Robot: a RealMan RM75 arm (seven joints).
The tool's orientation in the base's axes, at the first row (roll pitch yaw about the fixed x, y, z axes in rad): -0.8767 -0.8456 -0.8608
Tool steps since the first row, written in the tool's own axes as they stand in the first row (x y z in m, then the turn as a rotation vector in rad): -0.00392 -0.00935 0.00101 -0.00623 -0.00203 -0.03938; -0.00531 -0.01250 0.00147 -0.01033 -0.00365 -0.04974; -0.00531 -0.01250 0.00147 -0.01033 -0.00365 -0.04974; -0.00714 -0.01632 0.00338 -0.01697 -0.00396 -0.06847; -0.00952 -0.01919 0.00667 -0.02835 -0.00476 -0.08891
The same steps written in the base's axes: -0.00946 0.00302 0.00226 -0.01511 -0.03085 -0.02034; -0.01265 0.00418 0.00302 -0.02108 -0.03771 -0.02697; -0.01265 0.00418 0.00302 -0.02108 -0.03771 -0.02697; -0.01621 0.00683 0.00441 -0.02929 -0.05055 -0.03973; -0.01881 0.01092 0.00549 -0.04043 -0.06247 -0.05651
